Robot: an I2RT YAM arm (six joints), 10 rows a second.
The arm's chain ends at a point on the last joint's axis. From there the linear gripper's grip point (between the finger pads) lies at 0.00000 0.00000 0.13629 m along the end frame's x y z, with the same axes.
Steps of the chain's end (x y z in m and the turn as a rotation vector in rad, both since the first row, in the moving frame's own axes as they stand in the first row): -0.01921 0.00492 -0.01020 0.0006 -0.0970 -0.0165; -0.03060 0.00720 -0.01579 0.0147 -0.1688 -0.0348; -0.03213 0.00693 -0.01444 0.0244 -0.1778 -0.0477; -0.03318 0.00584 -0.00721 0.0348 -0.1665 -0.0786; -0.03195 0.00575 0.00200 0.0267 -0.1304 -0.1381
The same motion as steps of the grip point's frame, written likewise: -0.03241 0.00495 -0.01084 0.0006 -0.0970 -0.0165; -0.05353 0.00561 -0.01774 0.0147 -0.1688 -0.0348; -0.05630 0.00420 -0.01663 0.0244 -0.1778 -0.0477; -0.05593 0.00201 -0.00918 0.0348 -0.1665 -0.0786; -0.04986 0.00336 0.00080 0.0267 -0.1304 -0.1381
